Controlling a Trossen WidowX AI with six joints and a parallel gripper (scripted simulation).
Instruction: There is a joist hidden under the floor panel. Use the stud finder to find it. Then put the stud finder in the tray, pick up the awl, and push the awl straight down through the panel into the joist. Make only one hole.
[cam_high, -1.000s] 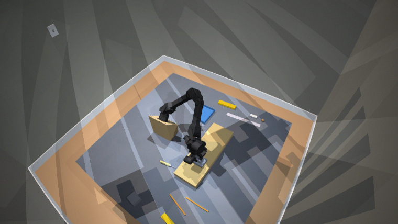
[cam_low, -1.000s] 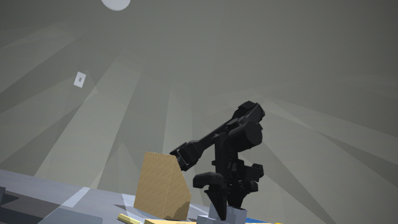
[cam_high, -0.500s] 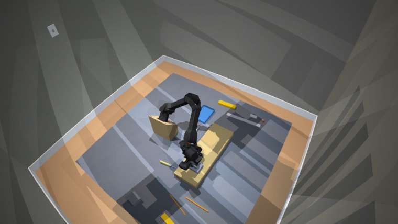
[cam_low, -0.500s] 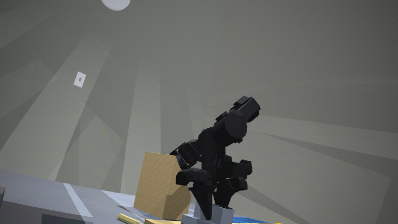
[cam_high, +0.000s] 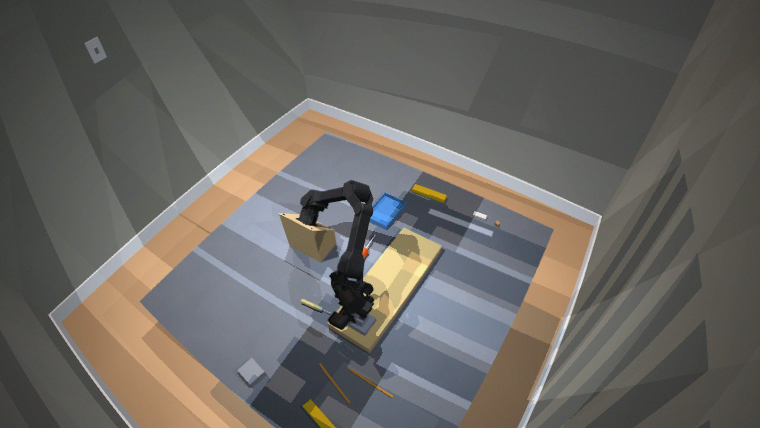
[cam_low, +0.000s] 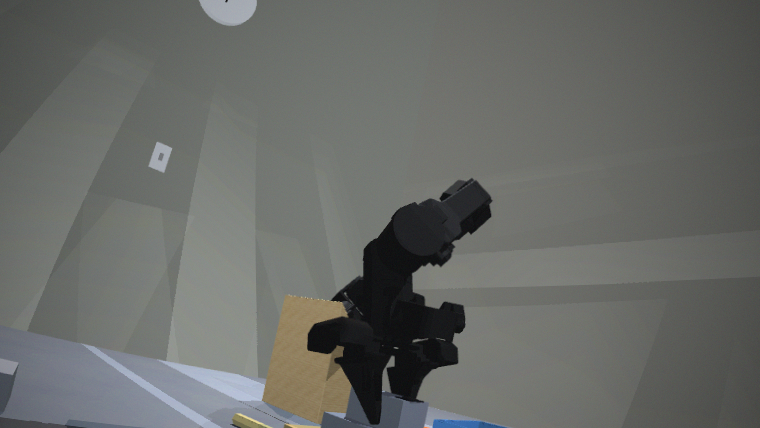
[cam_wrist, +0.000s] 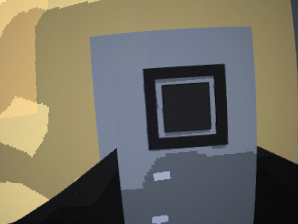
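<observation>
My gripper tip is now 490 mm to the right of the blue tray, 260 mm past it and 50 mm above it. Also, from my gripper tip: awl (160 mm behind, 60 mm below, 40 mm to the right); grey block (380 mm to the right, 170 mm behind, 50 mm below); grey stud finder (20 mm above, 10 mm ahead).
</observation>
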